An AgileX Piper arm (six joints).
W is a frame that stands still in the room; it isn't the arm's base.
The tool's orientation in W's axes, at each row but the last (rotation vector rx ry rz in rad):
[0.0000 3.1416 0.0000]
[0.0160 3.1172 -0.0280]
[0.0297 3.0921 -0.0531]
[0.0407 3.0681 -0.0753]
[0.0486 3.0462 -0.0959]
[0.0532 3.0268 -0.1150]
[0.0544 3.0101 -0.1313]
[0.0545 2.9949 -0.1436]
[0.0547 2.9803 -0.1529]
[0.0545 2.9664 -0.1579]
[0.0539 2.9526 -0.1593]
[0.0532 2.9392 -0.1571]
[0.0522 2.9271 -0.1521]
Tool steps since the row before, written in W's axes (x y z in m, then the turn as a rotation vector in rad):
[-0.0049 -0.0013 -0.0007 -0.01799 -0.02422 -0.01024]
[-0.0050 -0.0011 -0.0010 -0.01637 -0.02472 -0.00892]
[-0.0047 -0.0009 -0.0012 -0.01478 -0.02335 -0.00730]
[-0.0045 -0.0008 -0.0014 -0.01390 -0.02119 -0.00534]
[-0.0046 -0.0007 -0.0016 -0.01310 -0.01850 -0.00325]
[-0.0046 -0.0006 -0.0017 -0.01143 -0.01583 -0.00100]
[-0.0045 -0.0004 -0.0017 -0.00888 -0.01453 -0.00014]
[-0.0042 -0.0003 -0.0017 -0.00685 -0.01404 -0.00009]
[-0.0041 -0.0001 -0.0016 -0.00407 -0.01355 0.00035]
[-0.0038 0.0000 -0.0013 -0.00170 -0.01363 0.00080]
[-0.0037 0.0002 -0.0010 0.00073 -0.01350 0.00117]
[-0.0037 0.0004 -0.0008 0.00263 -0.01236 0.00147]
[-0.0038 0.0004 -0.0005 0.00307 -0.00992 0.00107]
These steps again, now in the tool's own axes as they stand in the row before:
[0.0049 -0.0013 0.0007 0.01799 -0.02422 0.01024]
[0.0050 -0.0011 0.0009 0.01633 -0.02473 0.00897]
[0.0047 -0.0010 0.0010 0.01469 -0.02338 0.00738]
[0.0046 -0.0009 0.0011 0.01372 -0.02129 0.00538]
[0.0047 -0.0008 0.0012 0.01281 -0.01871 0.00321]
[0.0047 -0.0007 0.0012 0.01098 -0.01615 0.00096]
[0.0047 -0.0004 0.0011 0.00838 -0.01482 0.00031]
[0.0044 -0.0003 0.0011 0.00638 -0.01425 0.00050]
[0.0043 -0.0001 0.0010 0.00358 -0.01369 0.00045]
[0.0040 0.0000 0.0006 0.00116 -0.01370 0.00041]
[0.0038 0.0001 0.0003 -0.00129 -0.01350 0.00047]
[0.0038 0.0003 0.0000 -0.00318 -0.01231 0.00043]
[0.0038 0.0003 -0.0003 -0.00347 -0.00983 0.00065]

